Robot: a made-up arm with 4 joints.
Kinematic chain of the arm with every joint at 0, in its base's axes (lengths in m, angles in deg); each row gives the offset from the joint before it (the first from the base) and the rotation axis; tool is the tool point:
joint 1: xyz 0 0 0.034 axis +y
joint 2: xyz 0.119 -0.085 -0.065 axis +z
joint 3: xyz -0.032 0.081 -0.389 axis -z
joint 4: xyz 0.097 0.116 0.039 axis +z
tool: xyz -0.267 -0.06 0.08
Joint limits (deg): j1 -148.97..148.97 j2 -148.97..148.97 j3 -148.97..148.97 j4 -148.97..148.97
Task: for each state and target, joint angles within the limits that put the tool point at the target. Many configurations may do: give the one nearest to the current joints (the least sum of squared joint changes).
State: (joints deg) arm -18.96 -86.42 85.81 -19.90
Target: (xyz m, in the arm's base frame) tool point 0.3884 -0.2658 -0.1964
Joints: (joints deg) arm -17.21 -96.73 107.94 -18.32
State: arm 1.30 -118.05 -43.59 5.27
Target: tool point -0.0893 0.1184 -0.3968
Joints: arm 52.12 -113.35 -39.44 -16.26
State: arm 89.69 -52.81 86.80 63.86
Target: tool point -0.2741 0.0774 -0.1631
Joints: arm 61.41 -53.92 83.12 63.17
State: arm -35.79 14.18 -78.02 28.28
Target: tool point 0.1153 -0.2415 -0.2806
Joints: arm -19.02 34.28 -77.05 -11.91
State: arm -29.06 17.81 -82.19 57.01
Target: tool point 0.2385 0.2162 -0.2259
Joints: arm -24.29 19.26 -94.53 98.49
